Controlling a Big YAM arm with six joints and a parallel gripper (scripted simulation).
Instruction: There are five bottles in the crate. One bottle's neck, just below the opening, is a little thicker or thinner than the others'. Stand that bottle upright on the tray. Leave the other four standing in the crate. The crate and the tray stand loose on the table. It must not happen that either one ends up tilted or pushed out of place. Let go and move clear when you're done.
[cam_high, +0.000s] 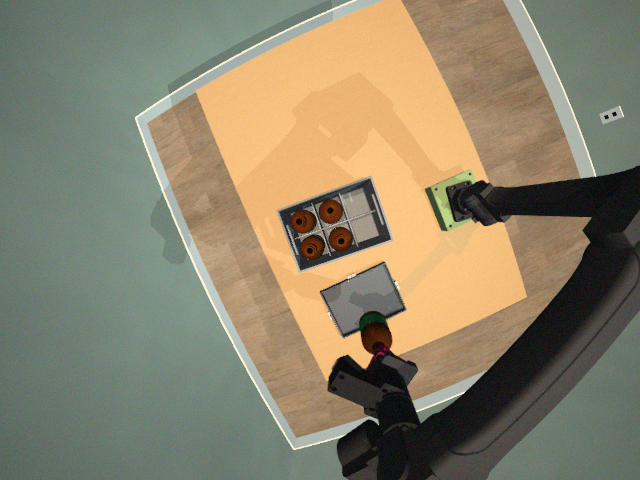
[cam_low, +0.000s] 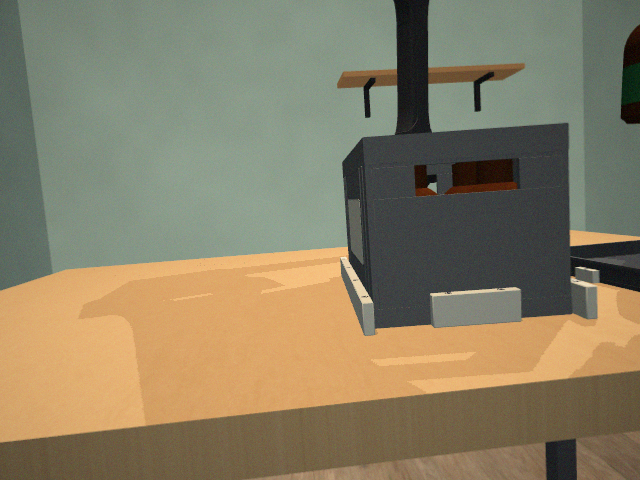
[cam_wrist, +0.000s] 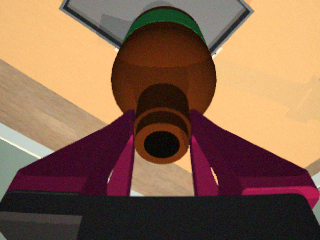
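The grey tray is 320 mm below my hand. Also, from my hand: dark grey crate (10 mm ahead, 290 mm to the right, 250 mm below).
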